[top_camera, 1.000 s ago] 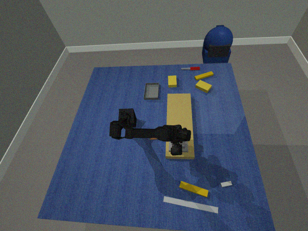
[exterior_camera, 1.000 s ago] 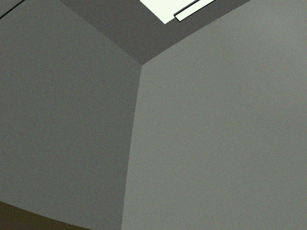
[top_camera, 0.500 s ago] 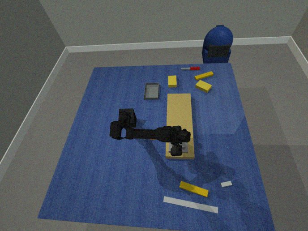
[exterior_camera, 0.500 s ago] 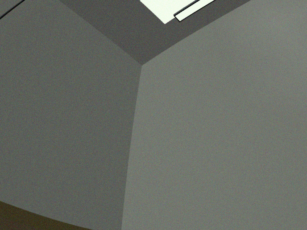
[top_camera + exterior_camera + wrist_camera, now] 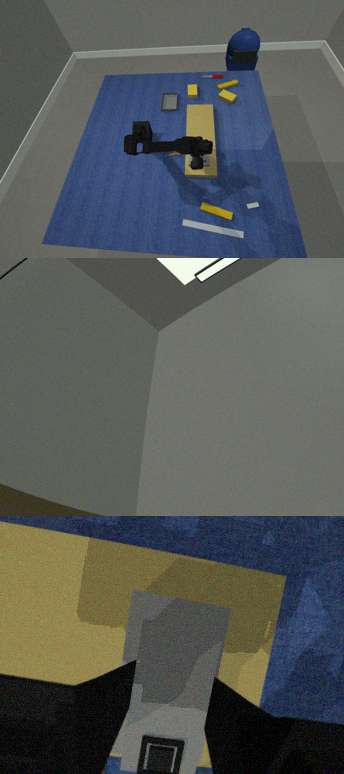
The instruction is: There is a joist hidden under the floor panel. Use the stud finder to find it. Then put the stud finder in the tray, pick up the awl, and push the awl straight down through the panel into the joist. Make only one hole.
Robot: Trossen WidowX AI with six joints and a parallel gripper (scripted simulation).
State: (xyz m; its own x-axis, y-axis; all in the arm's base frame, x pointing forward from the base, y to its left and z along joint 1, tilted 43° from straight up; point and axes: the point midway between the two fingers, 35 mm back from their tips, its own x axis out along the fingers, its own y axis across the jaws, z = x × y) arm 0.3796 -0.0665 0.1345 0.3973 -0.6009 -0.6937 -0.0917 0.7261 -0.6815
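My gripper tip is 40 mm past the square light and 30 mm below it. Also, from my gripper tip: stud finder (20 mm behind, 20 mm above); orange-handled awl (200 mm behind, 60 mm below, 30 mm to the left); small white piece (290 mm ahead, 200 mm to the right, 60 mm below).
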